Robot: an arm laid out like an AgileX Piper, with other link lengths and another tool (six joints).
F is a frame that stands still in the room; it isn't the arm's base.
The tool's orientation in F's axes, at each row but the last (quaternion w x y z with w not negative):
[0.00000, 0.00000, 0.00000, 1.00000]
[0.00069, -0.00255, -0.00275, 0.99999]
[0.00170, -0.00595, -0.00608, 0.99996]
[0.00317, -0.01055, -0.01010, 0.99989]
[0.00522, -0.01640, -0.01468, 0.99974]
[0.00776, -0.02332, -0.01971, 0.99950]
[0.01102, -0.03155, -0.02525, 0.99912]
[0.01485, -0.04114, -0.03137, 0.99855]
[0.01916, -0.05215, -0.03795, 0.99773]
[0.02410, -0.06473, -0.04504, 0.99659]
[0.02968, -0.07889, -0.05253, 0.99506]
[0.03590, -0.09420, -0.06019, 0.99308]
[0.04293, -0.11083, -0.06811, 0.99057]
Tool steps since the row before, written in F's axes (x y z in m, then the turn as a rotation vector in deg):
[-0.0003, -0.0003, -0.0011, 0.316, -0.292, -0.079]
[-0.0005, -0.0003, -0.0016, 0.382, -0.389, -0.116]
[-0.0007, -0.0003, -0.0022, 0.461, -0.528, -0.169]
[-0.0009, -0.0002, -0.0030, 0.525, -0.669, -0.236]
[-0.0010, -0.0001, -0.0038, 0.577, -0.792, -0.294]
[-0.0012, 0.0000, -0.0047, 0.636, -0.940, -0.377]
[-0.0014, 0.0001, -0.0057, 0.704, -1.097, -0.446]
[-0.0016, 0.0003, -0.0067, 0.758, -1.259, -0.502]
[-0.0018, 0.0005, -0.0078, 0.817, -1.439, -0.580]
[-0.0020, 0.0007, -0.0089, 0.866, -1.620, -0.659]
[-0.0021, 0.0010, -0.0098, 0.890, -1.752, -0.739]
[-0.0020, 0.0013, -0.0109, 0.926, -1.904, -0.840]
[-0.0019, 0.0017, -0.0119, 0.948, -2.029, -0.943]
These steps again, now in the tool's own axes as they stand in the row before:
[0.0003, 0.0003, -0.0011, -0.316, 0.292, -0.079]
[0.0005, 0.0003, -0.0016, -0.382, 0.389, -0.116]
[0.0007, 0.0003, -0.0022, -0.461, 0.528, -0.168]
[0.0010, 0.0003, -0.0030, -0.524, 0.670, -0.234]
[0.0011, 0.0002, -0.0038, -0.576, 0.795, -0.290]
[0.0014, 0.0002, -0.0046, -0.633, 0.945, -0.369]
[0.0018, 0.0002, -0.0056, -0.700, 1.104, -0.435]
[0.0021, 0.0002, -0.0065, -0.755, 1.268, -0.485]
[0.0026, 0.0002, -0.0076, -0.813, 1.451, -0.555]
[0.0031, 0.0002, -0.0086, -0.861, 1.636, -0.624]
[0.0036, 0.0002, -0.0094, -0.882, 1.775, -0.693]
[0.0041, 0.0002, -0.0104, -0.911, 1.936, -0.782]
[0.0046, 0.0002, -0.0113, -0.923, 2.073, -0.870]

